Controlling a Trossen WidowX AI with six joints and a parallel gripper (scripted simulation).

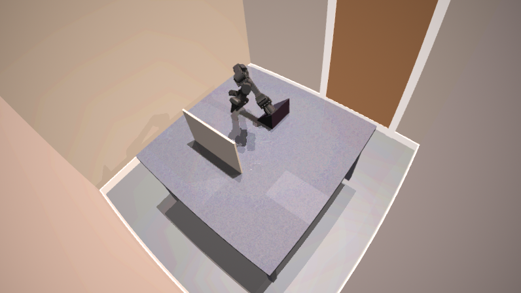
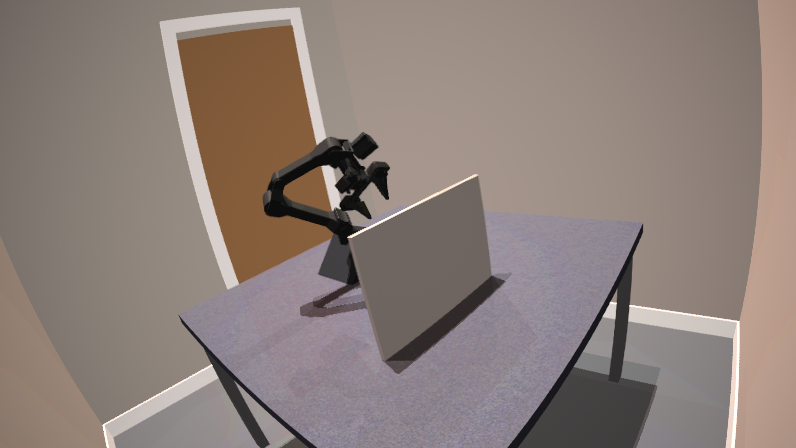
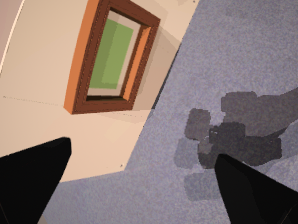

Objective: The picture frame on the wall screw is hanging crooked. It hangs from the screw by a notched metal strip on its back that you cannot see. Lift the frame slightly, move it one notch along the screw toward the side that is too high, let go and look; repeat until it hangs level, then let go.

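Now: the brown wooden picture frame 190 mm ahead of my gripper tip, 100 mm below it and 30 mm to the right of it. Also, from my gripper tip: wall panel (200 mm ahead, 120 mm below, 20 mm to the right).
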